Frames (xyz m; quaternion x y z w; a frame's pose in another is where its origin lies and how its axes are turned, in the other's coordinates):
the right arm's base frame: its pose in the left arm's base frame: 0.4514 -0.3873 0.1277 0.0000 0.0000 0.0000 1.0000
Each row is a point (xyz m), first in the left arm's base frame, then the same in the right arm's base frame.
Working: the left arm's base frame: its pose in the right arm's base frame: -0.4514 0.3873 -0.1277 0.0000 0.0000 0.0000 1.0000

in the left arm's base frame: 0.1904 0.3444 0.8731
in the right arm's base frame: -0.2610 0.7317 0.7454
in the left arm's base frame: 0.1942 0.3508 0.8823
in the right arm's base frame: -0.2572 0.7381 0.7546
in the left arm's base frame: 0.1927 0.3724 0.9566
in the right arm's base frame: -0.2587 0.7597 0.8289
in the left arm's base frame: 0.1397 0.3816 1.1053
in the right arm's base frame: -0.3117 0.7689 0.9776
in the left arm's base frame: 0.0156 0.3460 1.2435
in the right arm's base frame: -0.4358 0.7333 1.1158
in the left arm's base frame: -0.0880 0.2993 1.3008
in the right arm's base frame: -0.5394 0.6866 1.1731
